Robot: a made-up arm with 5 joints.
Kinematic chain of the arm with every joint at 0, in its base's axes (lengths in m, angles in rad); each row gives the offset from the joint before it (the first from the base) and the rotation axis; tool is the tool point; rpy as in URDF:
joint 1: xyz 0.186 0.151 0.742 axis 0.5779 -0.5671 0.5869
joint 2: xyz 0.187 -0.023 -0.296 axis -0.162 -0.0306 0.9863
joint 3: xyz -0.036 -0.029 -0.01 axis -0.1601 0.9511 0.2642
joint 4: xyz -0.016 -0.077 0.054 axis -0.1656 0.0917 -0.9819
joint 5: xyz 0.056 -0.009 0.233 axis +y
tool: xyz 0.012 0.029 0.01 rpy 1.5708 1.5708 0
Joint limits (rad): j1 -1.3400..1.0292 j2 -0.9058..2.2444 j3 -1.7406..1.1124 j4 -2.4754..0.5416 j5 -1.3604..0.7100
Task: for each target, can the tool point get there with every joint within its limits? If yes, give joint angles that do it. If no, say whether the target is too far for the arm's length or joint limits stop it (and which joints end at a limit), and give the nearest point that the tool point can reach.
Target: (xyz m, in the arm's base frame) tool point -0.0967 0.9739 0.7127
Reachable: no: too far | nearest point 0.2010 0.5357 0.7252 | short by 0.530 m
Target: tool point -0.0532 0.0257 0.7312
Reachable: yes | joints -0.8124 0.0784 -1.0094 -1.9701 -0.6478
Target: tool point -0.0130 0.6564 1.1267
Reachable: no: joint limits stop it (at a limit: joint 1, joint 4) | nearest point 0.2328 0.4961 0.8617 | short by 0.395 m
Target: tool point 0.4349 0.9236 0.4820
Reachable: no: too far | nearest point 0.3696 0.5180 0.6525 | short by 0.445 m
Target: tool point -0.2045 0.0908 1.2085
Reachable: no: joint limits stop it (at a limit: joint 1, joint 4) | nearest point -0.0994 -0.0063 0.8937 | short by 0.346 m
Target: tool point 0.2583 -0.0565 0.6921
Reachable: yes | joints 0.1085 0.5036 -0.5110 -1.6921 -0.5730
